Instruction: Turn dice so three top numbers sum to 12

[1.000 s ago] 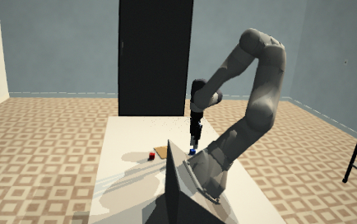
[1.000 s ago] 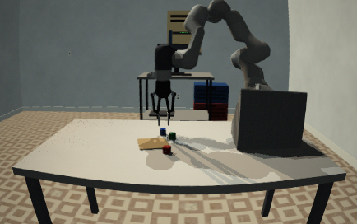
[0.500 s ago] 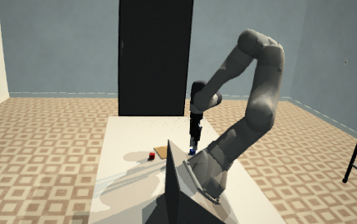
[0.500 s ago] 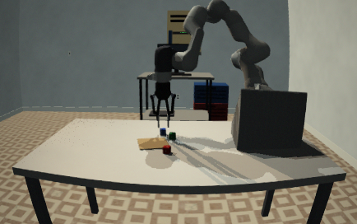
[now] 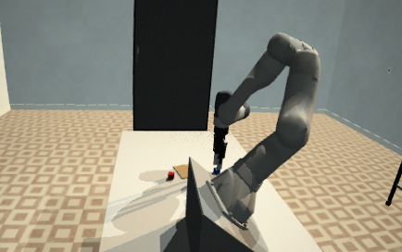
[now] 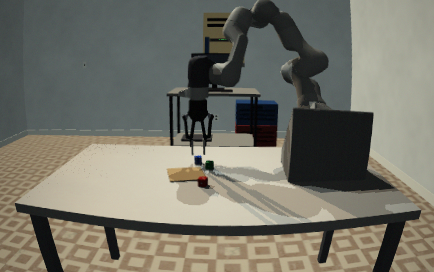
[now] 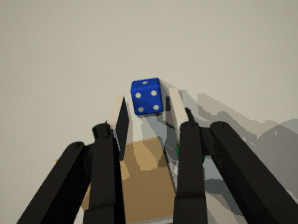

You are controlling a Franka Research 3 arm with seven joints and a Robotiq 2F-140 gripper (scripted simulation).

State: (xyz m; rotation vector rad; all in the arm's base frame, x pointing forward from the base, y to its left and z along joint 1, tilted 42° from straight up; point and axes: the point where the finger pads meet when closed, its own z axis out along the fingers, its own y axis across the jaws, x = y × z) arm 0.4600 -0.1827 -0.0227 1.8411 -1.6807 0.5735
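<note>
Now: the blue die 6 cm below my hand. Round my hand: red die (3 cm behind, 25 cm to the left, 6 cm below); green die (5 cm behind, 7 cm to the left, 6 cm below); tan mat (4 cm ahead, 14 cm to the left, 7 cm below).
</note>
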